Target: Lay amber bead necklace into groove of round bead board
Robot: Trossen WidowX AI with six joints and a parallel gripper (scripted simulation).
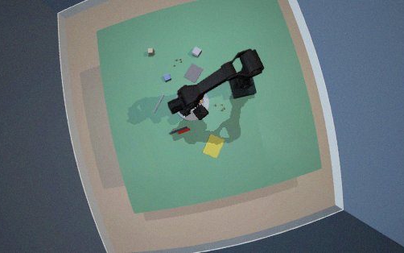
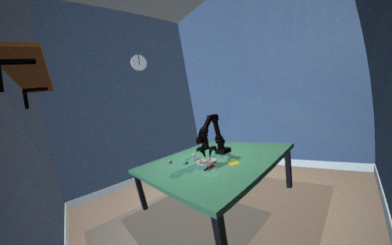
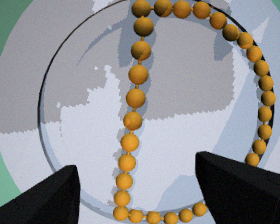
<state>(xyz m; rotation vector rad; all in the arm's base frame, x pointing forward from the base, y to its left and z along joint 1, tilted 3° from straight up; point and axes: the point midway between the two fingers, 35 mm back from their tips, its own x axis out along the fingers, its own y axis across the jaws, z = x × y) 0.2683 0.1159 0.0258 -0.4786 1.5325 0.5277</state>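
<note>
My gripper tip is 2 cm short of the round grey bead board, 1 cm to the left of it and 4 cm above it. From my gripper tip the other things lie so: grey rod: 22 cm ahead, 2 cm to the right, 5 cm below; then red-handled tool: 8 cm ahead, 14 cm to the left, 5 cm below; then grey plate: 20 cm to the right, 5 cm below.
</note>
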